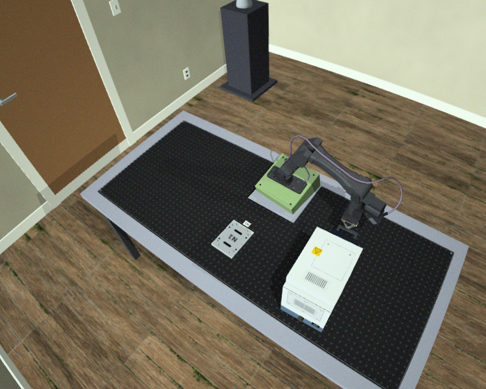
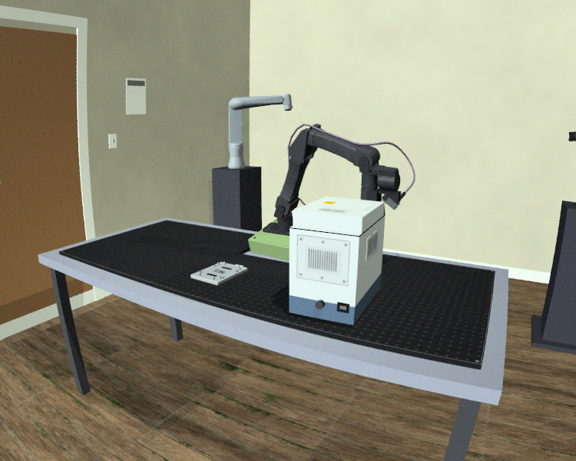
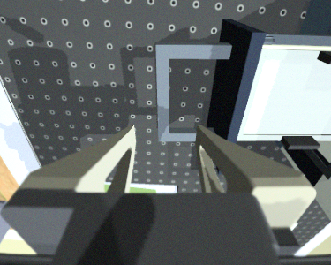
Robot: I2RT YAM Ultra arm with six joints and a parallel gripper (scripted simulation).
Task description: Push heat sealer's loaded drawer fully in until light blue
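My hand is 11 cm short of the sealer drawer, 1 cm to the right of it and 7 cm above it.
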